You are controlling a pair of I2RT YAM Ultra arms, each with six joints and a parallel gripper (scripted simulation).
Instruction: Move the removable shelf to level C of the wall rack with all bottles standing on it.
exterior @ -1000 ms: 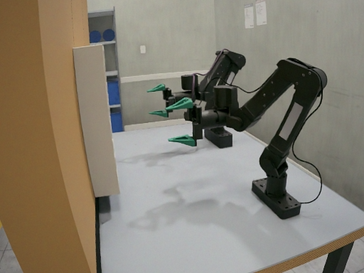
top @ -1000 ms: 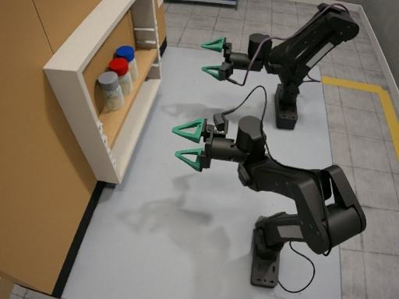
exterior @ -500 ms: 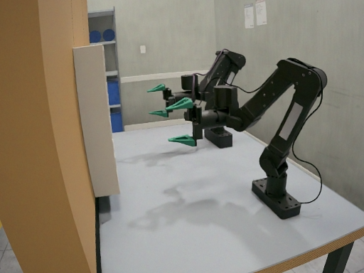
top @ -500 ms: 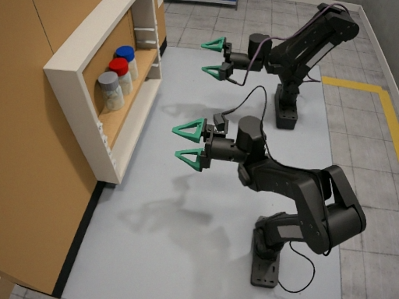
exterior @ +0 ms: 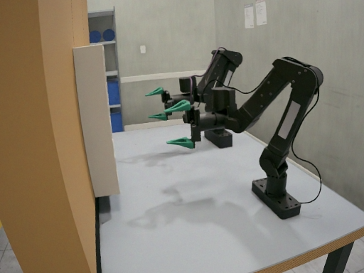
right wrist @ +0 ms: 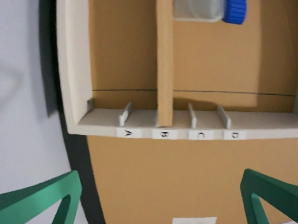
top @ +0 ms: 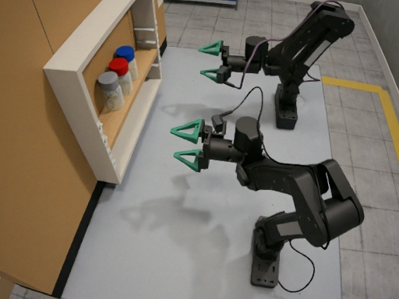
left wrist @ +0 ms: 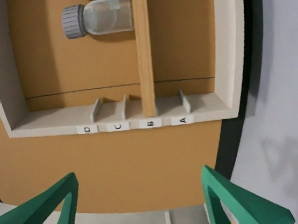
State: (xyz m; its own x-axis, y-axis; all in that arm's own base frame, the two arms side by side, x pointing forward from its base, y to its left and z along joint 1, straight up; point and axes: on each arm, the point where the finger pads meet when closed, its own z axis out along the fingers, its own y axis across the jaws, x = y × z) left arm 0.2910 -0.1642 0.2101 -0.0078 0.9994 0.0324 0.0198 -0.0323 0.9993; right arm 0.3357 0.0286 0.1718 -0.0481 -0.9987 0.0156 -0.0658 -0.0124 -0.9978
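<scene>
The grey-capped bottle is 220 mm ahead of my left hand, 100 mm to the right of it and 40 mm above it. Also, from my left hand: wooden shelf (220 mm ahead, 170 mm to the right, 20 mm below); red-capped bottle (220 mm ahead, 170 mm to the right, 40 mm above); white wall rack (220 mm ahead, 170 mm to the right, 50 mm above).
Right now the blue-capped bottle is 200 mm ahead of my right hand, 150 mm to the left of it and 50 mm above it. Also, from my right hand: wooden shelf (210 mm to the left, 190 mm ahead); red-capped bottle (210 mm to the left, 190 mm ahead, 50 mm above); white wall rack (210 mm to the left, 190 mm ahead, 60 mm above).
</scene>
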